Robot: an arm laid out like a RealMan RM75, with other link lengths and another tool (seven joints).
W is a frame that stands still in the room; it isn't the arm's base.
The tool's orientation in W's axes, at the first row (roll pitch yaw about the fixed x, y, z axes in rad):
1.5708 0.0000 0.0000
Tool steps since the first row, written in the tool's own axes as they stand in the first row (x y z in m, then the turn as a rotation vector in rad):
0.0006 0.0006 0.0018 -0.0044 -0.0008 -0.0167
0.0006 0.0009 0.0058 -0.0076 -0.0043 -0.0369
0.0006 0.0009 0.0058 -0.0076 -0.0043 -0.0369
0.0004 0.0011 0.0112 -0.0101 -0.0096 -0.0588
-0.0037 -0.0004 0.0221 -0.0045 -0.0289 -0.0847
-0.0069 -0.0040 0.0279 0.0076 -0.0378 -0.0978
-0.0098 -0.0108 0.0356 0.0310 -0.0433 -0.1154
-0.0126 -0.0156 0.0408 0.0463 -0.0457 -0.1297
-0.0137 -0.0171 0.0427 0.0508 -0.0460 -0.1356
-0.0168 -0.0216 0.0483 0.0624 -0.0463 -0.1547
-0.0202 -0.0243 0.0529 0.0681 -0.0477 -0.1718
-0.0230 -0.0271 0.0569 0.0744 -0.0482 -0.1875
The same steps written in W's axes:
0.0006 -0.0018 0.0006 -0.0044 0.0167 -0.0008
0.0006 -0.0058 0.0009 -0.0076 0.0369 -0.0043
0.0006 -0.0058 0.0009 -0.0076 0.0369 -0.0043
0.0004 -0.0112 0.0011 -0.0101 0.0588 -0.0096
-0.0037 -0.0221 -0.0004 -0.0045 0.0847 -0.0289
-0.0069 -0.0279 -0.0040 0.0076 0.0978 -0.0378
-0.0098 -0.0356 -0.0108 0.0310 0.1154 -0.0433
-0.0126 -0.0408 -0.0156 0.0463 0.1297 -0.0457
-0.0137 -0.0427 -0.0171 0.0508 0.1356 -0.0460
-0.0168 -0.0483 -0.0216 0.0624 0.1547 -0.0463
-0.0202 -0.0529 -0.0243 0.0681 0.1718 -0.0477
-0.0230 -0.0569 -0.0271 0.0744 0.1875 -0.0482

